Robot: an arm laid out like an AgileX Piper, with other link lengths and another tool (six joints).
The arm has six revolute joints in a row. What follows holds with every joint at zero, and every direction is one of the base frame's.
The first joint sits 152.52 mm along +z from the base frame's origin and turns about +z.
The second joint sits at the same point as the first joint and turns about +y.
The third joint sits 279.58 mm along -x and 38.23 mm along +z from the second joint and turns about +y.
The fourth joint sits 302.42 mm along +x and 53.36 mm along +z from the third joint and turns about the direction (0.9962, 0, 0.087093).
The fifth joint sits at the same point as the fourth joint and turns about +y.
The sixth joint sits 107.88 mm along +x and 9.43 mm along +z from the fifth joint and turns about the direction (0.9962, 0, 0.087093).
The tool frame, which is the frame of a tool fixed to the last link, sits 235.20 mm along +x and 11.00 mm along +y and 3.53 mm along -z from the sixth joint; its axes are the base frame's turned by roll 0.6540, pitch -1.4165 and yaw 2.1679 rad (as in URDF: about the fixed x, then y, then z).
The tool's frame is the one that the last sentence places.
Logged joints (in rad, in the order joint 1, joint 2, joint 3, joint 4, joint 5, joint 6), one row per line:
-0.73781 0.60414 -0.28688 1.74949 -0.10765 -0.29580
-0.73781 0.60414 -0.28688 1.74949 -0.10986 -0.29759
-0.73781 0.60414 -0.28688 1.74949 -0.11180 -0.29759
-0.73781 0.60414 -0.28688 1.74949 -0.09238 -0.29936
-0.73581 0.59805 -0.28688 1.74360 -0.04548 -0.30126
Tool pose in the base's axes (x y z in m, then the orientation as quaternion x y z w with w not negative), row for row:
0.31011 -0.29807 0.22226 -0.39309 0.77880 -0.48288 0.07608
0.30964 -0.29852 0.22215 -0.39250 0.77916 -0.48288 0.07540
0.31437 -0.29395 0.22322 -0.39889 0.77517 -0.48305 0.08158
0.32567 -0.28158 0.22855 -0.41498 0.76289 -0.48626 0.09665
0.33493 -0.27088 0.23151 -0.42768 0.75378 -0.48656 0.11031
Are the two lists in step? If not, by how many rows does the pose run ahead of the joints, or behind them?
The pose runs 1 row ahead of the joints: the pose in row i belongs to the joints in row i + 1.
